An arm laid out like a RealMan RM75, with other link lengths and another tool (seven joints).
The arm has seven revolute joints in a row. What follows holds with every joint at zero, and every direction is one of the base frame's.
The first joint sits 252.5 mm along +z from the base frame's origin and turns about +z.
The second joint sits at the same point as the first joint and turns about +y.
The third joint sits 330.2 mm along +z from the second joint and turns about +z.
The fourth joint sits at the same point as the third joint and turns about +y.
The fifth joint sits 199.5 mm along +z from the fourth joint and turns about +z.
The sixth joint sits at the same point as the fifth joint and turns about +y.
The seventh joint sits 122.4 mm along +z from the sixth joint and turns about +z.
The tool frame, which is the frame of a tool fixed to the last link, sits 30 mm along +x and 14 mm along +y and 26 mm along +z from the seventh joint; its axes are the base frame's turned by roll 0, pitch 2.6 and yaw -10.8 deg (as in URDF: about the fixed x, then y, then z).
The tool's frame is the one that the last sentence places.
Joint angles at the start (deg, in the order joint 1, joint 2, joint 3, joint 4, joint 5, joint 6, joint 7):
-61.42, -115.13, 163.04, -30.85, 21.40, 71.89, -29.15
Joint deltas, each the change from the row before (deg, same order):
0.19, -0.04, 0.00, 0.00, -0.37, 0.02, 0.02
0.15, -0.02, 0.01, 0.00, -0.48, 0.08, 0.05
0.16, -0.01, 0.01, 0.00, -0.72, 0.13, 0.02
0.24, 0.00, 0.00, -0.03, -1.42, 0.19, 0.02
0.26, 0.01, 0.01, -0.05, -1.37, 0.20, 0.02
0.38, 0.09, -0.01, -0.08, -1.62, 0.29, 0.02
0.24, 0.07, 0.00, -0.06, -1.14, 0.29, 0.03
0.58, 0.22, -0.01, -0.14, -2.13, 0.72, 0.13
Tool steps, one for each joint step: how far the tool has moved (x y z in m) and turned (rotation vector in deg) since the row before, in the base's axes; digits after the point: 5 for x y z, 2 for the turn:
-0.00055, -0.00059, -0.00046, 0.17, -0.32, 0.14
0.00001, -0.00026, -0.00031, 0.19, -0.42, 0.07
0.00050, 0.00004, -0.00027, 0.32, -0.64, 0.09
0.00136, 0.00073, -0.00016, 0.74, -1.21, 0.13
0.00105, 0.00061, 0.00010, 0.72, -1.15, 0.15
0.00055, 0.00062, 0.00099, 0.92, -1.36, 0.26
0.00070, 0.00043, 0.00081, 0.58, -0.99, 0.13
0.00028, 0.00019, 0.00251, 1.06, -1.87, 0.29

